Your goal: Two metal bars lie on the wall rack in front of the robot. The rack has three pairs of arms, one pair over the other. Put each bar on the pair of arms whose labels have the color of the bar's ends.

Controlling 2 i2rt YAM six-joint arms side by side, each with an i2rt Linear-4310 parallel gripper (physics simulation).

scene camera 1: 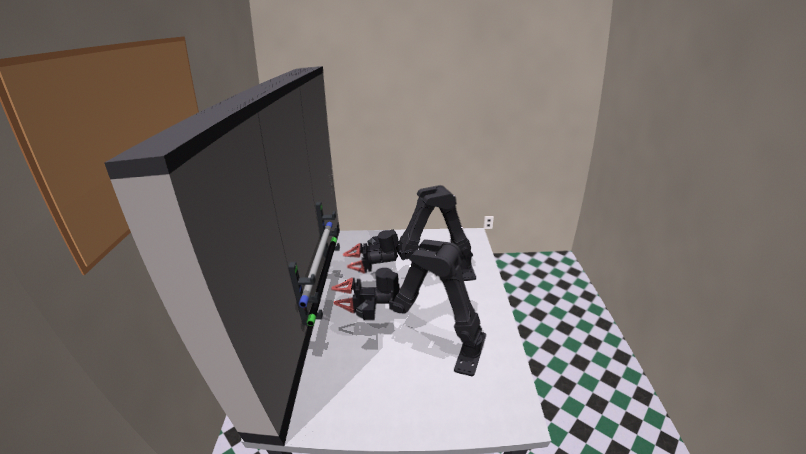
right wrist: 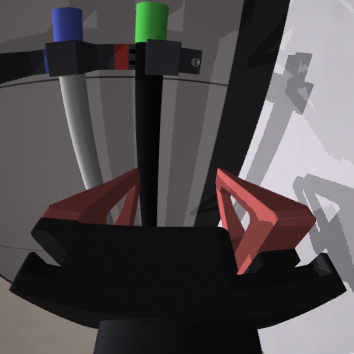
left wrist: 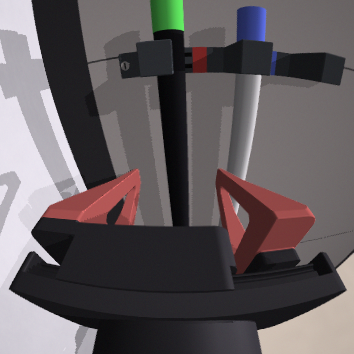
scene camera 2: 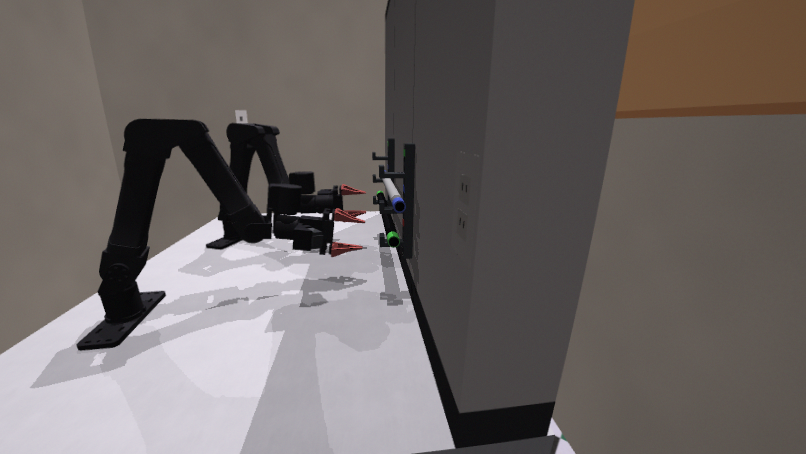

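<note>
The white bar with blue ends lies on the rack's middle pair of arms, beside the blue labels. The black bar with green ends lies on the lowest pair, beside the red labels. The rack's top pair, with green labels, holds no bar. My left gripper and right gripper are open and empty, a little out from the rack. In the wrist views the black bar runs between the fingertips, beyond them.
The rack is fixed to a tall dark panel at the table's edge. The white table lies below both arms and carries their bases. The two grippers are side by side with a gap between them. A cork-coloured board hangs behind the panel.
</note>
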